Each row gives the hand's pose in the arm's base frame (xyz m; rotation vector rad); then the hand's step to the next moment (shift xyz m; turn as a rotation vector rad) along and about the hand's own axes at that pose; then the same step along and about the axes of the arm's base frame.
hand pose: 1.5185 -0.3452 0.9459 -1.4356 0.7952 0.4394
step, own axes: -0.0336 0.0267 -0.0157 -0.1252 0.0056 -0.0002
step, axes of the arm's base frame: -0.0449 -0.0057 0.0060 -0.0888 0.0242 0.0851
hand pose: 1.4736 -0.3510 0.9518 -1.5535 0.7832 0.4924
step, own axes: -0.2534 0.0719 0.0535 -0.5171 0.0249 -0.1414
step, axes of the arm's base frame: -0.2165 0.1016 0.1227 -0.3866 -0.0380 0.3703
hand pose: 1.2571 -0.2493 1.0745 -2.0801 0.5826 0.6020
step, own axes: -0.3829 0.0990 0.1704 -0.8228 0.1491 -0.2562
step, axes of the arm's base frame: -0.3899 0.1615 0.0858 -0.6747 -0.1427 0.5378
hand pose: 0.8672 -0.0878 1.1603 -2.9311 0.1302 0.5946
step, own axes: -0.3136 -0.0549 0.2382 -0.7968 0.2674 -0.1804
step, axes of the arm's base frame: -0.3722 0.1099 -0.0866 -0.6931 -0.2485 0.4436
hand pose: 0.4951 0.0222 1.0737 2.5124 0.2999 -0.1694
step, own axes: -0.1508 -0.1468 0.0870 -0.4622 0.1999 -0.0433
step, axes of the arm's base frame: -0.1873 0.0402 -0.1232 -0.3941 -0.2153 0.2320
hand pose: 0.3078 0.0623 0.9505 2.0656 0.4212 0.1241
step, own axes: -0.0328 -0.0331 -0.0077 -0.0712 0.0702 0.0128
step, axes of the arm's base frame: -0.0408 0.0100 -0.0217 -0.0460 -0.0671 0.0596
